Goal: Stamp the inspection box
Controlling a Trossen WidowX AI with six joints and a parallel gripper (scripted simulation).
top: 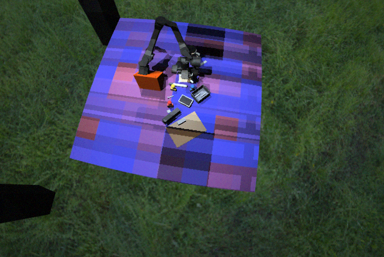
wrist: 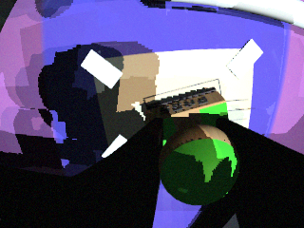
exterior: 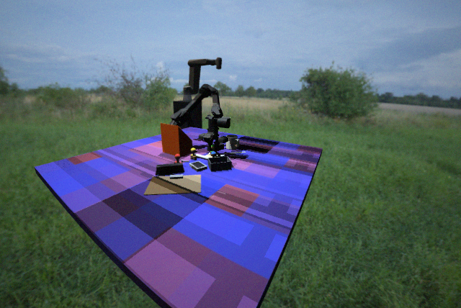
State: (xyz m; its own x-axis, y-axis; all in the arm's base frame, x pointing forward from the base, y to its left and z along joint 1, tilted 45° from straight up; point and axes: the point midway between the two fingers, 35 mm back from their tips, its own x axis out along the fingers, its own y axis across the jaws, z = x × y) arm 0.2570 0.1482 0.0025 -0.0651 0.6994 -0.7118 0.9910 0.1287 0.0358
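Now: the white card 3 cm below my gripper tip. From my gripper tip the other things lie so: blue-knob stamp (8 cm to the right, 7 cm ahead, 1 cm below); then green-knob stamp (right at my gripper tip); then yellow-knob stamp (11 cm to the right, 6 cm behind, 1 cm below).
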